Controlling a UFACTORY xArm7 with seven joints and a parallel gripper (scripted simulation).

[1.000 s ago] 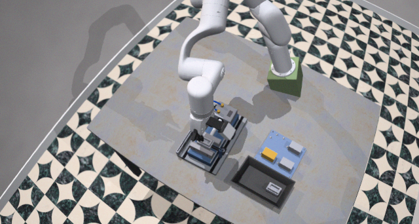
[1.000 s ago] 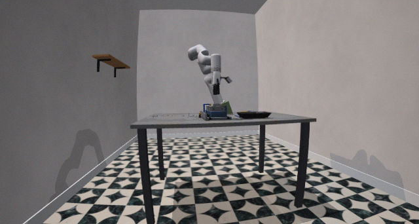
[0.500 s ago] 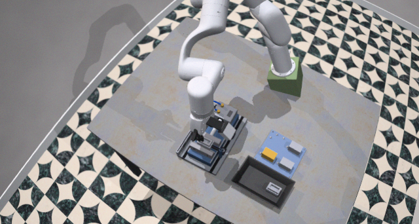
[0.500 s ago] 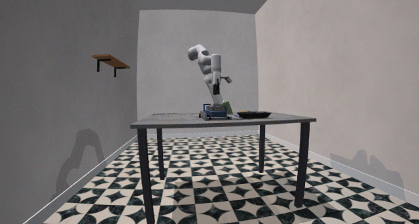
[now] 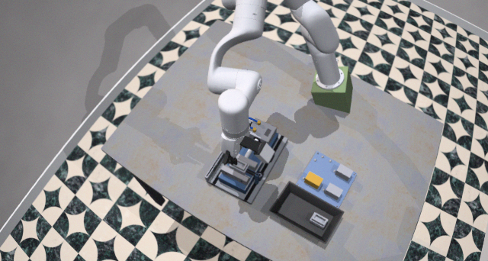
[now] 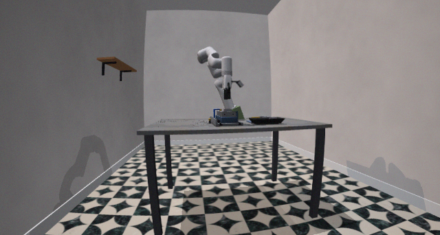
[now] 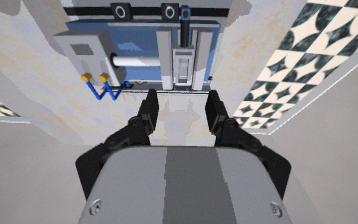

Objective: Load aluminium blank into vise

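The moving jaw lies 12 cm below my hand and 3 cm behind it. Also, from my hand: fixed jaw (12 cm below, 3 cm ahead); then vise (16 cm below, 7 cm behind, 1 cm to the left); then dark work stop rod (11 cm below, 5 cm to the left, 1 cm ahead).
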